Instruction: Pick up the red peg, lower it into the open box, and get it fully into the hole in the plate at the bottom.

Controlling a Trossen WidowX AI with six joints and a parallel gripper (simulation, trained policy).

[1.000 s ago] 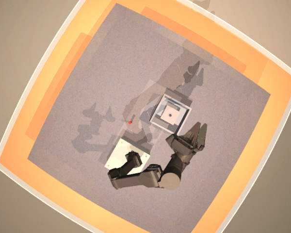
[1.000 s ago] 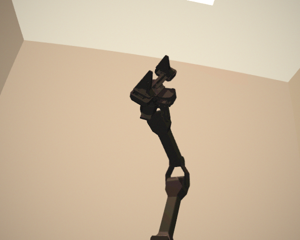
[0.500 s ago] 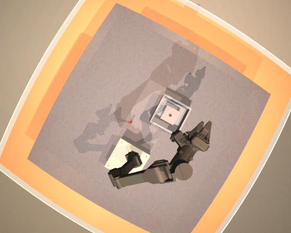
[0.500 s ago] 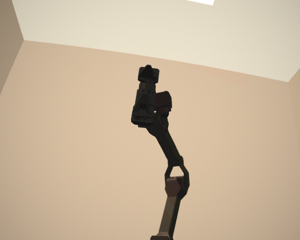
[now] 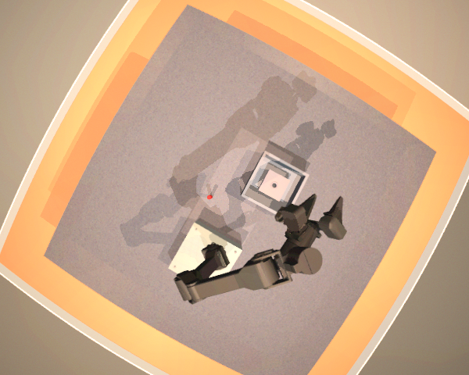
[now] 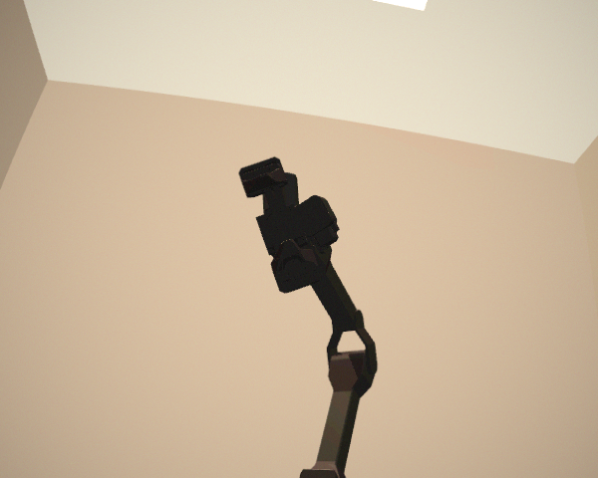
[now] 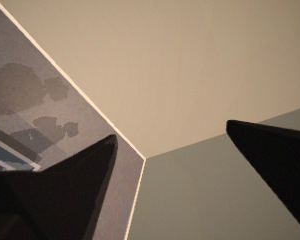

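Now: the red peg 210 mm behind my gripper tip, 250 mm to the left of it and 490 mm below it. Round my gripper tip: box 30 mm behind, 80 mm to the left, 500 mm below; then pale plate 30 mm behind, 80 mm to the left, 480 mm below.
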